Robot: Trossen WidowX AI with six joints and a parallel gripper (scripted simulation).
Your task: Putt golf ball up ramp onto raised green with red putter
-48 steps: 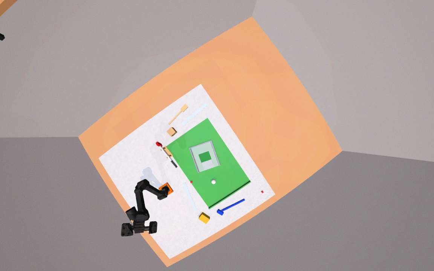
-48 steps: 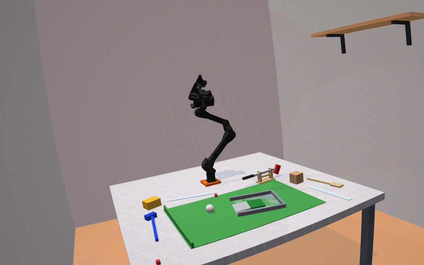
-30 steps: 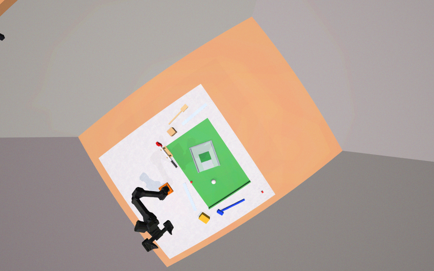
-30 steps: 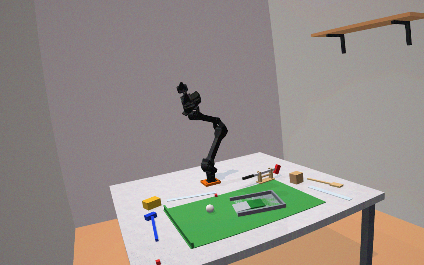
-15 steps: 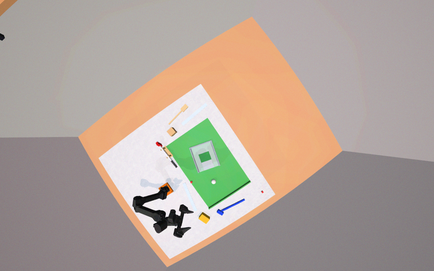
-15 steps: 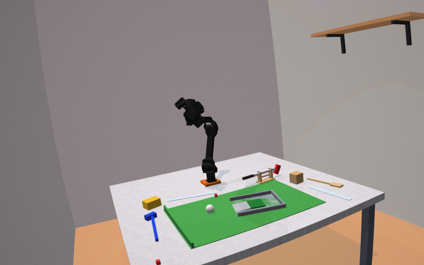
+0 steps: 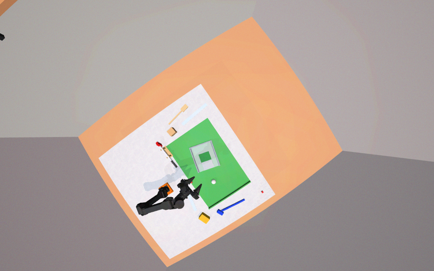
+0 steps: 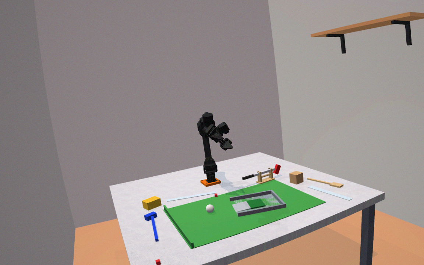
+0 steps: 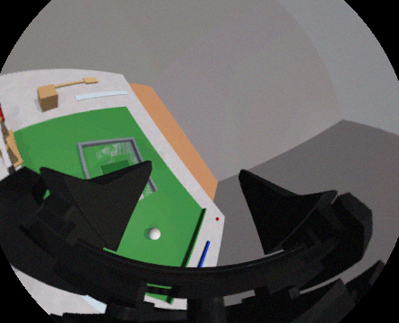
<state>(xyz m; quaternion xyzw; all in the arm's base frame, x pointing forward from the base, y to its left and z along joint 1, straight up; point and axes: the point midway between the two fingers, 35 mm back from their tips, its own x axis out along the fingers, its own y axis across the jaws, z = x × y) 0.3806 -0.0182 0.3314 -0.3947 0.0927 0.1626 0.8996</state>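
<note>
The red putter lies 290 mm to the left of my gripper tip, 280 mm below it and 210 mm behind it. Also, from my gripper tip: wooden cube: 450 mm to the left, 310 mm below, 60 mm behind; white golf ball: 310 mm below, 150 mm to the right, 30 mm ahead; blue putter: 450 mm to the right, 320 mm below, 40 mm ahead.
</note>
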